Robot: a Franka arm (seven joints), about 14 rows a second.
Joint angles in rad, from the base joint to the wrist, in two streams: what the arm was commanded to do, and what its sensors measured. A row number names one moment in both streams.
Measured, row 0:
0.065, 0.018, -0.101, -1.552, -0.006, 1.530, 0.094
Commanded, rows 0 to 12:
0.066, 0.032, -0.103, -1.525, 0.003, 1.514, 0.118
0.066, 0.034, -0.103, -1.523, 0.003, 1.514, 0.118
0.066, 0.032, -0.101, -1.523, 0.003, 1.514, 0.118
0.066, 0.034, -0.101, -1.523, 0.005, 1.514, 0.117
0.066, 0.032, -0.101, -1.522, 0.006, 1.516, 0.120
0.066, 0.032, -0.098, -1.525, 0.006, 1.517, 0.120
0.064, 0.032, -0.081, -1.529, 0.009, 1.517, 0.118
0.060, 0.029, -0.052, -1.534, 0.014, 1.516, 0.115
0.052, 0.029, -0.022, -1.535, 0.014, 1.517, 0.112
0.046, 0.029, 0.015, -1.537, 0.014, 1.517, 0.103
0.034, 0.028, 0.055, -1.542, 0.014, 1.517, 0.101
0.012, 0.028, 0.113, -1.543, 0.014, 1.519, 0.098
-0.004, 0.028, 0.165, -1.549, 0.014, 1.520, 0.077
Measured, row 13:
0.044, 0.023, 0.069, -1.555, 0.002, 1.530, 0.094
